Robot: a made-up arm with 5 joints. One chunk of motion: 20 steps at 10 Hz.
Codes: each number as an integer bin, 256 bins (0 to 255) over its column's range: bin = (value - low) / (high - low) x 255, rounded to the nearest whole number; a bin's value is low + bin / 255 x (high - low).
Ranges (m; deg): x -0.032..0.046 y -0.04..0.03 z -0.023..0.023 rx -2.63..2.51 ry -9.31..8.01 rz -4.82..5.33
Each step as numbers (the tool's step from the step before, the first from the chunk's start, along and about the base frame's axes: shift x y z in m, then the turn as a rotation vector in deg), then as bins.
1 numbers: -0.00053 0.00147 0.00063 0.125 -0.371 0.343
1 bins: 103 151 131 137 132 130
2 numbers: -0.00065 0.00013 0.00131 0.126 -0.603 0.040
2 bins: 102 146 135 137 128 122
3 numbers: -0.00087 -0.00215 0.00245 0.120 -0.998 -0.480
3 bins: 102 138 141 136 122 109
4 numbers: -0.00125 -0.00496 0.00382 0.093 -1.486 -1.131
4 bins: 101 128 149 135 115 93
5 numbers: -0.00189 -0.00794 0.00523 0.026 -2.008 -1.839
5 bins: 98 117 156 132 108 75
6 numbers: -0.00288 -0.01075 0.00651 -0.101 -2.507 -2.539
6 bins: 95 107 164 125 100 57
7 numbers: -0.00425 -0.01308 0.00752 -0.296 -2.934 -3.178
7 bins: 91 98 169 116 94 41
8 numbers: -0.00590 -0.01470 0.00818 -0.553 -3.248 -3.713
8 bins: 85 92 173 103 89 28
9 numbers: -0.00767 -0.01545 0.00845 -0.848 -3.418 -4.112
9 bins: 80 89 174 88 87 18
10 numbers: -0.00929 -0.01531 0.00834 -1.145 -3.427 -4.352
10 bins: 74 90 174 74 87 12
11 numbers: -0.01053 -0.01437 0.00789 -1.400 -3.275 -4.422
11 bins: 70 93 171 61 89 10
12 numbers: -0.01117 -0.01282 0.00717 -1.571 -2.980 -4.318
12 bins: 68 99 167 53 93 13
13 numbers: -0.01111 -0.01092 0.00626 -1.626 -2.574 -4.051
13 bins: 68 106 162 50 99 19
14 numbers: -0.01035 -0.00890 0.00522 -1.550 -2.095 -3.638
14 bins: 71 113 156 54 106 30
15 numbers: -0.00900 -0.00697 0.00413 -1.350 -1.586 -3.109
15 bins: 75 120 150 64 114 43
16 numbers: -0.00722 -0.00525 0.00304 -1.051 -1.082 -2.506
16 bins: 81 127 144 78 121 58
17 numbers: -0.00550 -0.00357 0.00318 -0.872 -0.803 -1.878
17 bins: 87 133 145 87 125 74
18 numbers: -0.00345 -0.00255 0.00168 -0.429 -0.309 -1.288
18 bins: 93 136 137 109 133 89
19 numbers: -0.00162 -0.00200 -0.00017 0.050 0.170 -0.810
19 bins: 99 138 127 133 140 101
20 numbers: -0.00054 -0.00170 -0.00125 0.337 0.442 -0.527
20 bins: 103 140 121 147 144 108
